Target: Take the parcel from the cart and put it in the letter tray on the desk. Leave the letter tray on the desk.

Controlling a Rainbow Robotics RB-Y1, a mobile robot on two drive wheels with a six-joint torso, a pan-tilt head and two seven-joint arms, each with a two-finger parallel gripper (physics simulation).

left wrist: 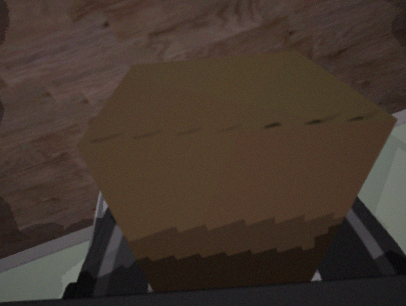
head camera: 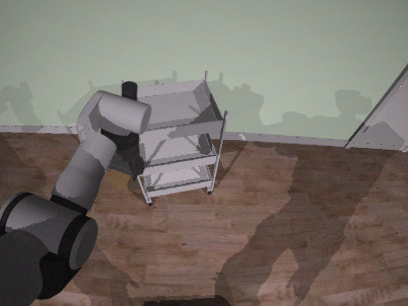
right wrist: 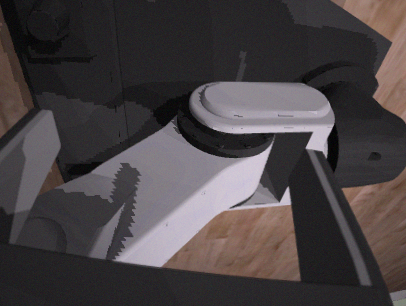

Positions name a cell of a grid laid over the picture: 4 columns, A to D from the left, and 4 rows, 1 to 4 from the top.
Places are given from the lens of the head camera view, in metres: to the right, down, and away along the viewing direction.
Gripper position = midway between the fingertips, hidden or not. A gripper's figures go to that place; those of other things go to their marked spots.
my left gripper (head camera: B3): -0.24, 0.07, 0.62
cart (head camera: B2): -0.16, -0.03, 1.25
